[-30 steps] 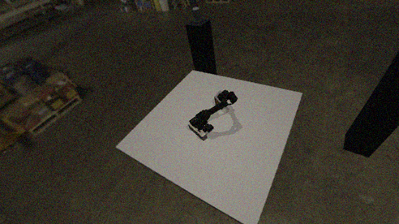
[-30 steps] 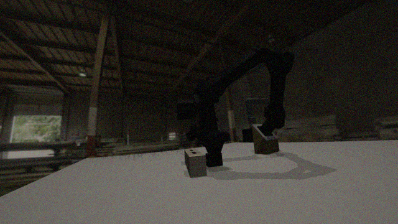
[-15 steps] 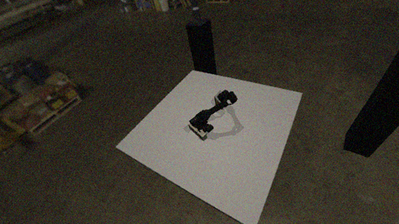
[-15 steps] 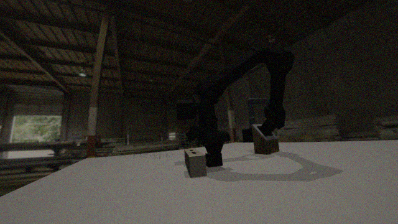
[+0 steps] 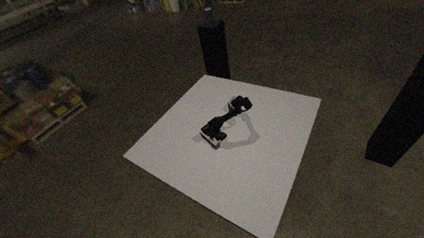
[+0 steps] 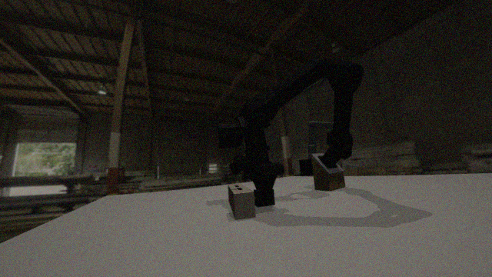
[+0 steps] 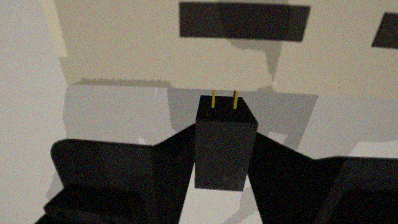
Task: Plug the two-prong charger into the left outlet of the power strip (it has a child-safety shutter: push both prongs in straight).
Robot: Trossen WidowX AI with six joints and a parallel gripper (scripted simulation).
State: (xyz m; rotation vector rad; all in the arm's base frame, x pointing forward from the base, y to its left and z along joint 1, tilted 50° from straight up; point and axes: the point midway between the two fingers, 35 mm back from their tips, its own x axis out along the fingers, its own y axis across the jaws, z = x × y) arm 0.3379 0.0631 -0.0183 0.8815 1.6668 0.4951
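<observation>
The box-shaped charger is 20 mm ahead of my gripper tip and 10 mm above it.
</observation>
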